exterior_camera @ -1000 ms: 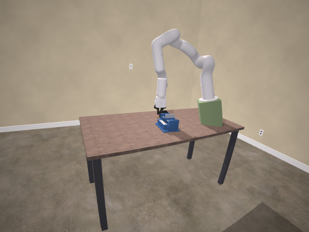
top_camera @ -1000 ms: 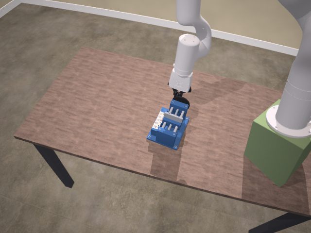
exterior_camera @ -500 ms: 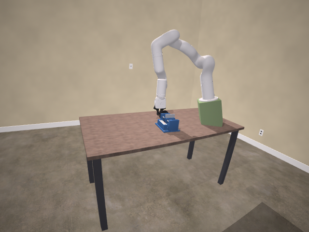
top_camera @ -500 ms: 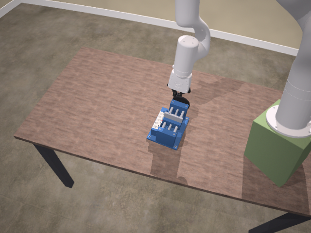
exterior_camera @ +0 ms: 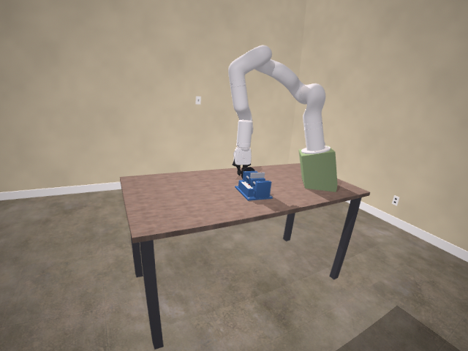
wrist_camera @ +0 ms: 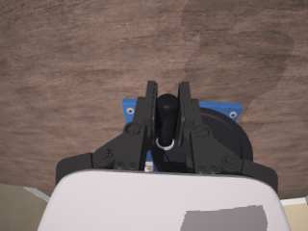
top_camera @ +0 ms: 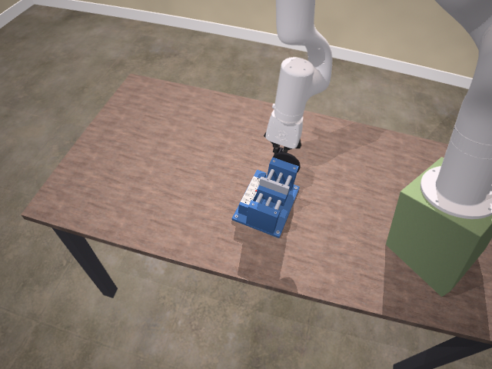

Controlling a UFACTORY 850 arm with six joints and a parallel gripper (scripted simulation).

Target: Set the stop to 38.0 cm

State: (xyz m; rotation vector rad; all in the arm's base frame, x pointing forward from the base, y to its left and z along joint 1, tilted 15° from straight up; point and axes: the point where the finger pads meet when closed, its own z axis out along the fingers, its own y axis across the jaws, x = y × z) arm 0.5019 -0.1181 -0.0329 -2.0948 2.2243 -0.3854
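My hand is 20 mm to the right of the black handwheel and 10 mm past it. The rest, counted from my hand: grey stop block (160 mm to the left, 10 mm behind, 10 mm above).
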